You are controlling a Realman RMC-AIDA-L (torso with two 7-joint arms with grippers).
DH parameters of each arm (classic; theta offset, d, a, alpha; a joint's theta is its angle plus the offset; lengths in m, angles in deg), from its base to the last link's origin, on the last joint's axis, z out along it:
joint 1: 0 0.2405 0 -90
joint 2: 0 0 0 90
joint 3: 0 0.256 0 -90
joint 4: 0 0 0 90
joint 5: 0 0.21 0 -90
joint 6: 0 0 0 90
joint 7: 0 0.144 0 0
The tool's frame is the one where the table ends.
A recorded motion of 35 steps. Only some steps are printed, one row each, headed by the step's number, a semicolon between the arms.
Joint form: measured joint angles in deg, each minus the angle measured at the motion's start. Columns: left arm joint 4, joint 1, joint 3, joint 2, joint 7, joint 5, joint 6; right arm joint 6, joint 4, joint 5, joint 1, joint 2, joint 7, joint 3.
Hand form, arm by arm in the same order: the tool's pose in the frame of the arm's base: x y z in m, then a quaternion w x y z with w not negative. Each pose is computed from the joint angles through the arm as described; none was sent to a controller.
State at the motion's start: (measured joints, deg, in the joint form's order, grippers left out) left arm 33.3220 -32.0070 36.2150 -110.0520 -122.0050 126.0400 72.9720; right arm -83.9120 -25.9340 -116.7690 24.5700 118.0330 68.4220 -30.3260
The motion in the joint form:
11: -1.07 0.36 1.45 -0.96 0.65 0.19 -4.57; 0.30 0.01 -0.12 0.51 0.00 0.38 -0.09
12: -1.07 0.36 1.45 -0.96 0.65 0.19 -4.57; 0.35 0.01 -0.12 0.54 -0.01 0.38 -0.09
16: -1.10 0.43 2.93 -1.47 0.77 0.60 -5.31; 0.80 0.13 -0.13 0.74 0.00 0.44 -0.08
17: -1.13 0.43 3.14 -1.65 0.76 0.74 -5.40; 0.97 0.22 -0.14 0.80 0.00 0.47 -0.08
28: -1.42 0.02 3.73 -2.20 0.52 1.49 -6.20; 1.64 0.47 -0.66 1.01 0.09 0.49 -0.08
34: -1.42 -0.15 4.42 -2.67 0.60 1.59 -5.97; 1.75 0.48 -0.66 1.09 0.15 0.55 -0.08
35: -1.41 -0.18 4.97 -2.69 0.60 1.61 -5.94; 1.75 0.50 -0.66 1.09 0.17 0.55 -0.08
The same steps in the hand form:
11: -0.3430 0.3645 0.0465 0.23942 -0.76976 -0.57350 -0.14576; 0.3218 0.2948 -0.0148 0.19388 -0.90712 0.28320 0.24361
12: -0.3430 0.3645 0.0465 0.23942 -0.76976 -0.57350 -0.14576; 0.3218 0.2951 -0.0147 0.19419 -0.90717 0.28307 0.24334
16: -0.3430 0.3629 0.0394 0.23662 -0.77494 -0.57072 -0.13326; 0.3217 0.2966 -0.0152 0.19588 -0.90694 0.28388 0.24187
17: -0.3427 0.3623 0.0374 0.23504 -0.77573 -0.57078 -0.13121; 0.3217 0.2969 -0.0155 0.19626 -0.90676 0.28462 0.24137
28: -0.3411 0.3628 0.0308 0.23282 -0.77786 -0.57055 -0.12328; 0.3223 0.2974 -0.0178 0.19574 -0.90767 0.28643 0.23616
34: -0.3380 0.3620 0.0251 0.22481 -0.78263 -0.56798 -0.11978; 0.3218 0.2979 -0.0182 0.19577 -0.90755 0.28676 0.23622
35: -0.3374 0.3617 0.0238 0.22261 -0.78508 -0.56621 -0.11620; 0.3217 0.2978 -0.0185 0.19555 -0.90749 0.28693 0.23641

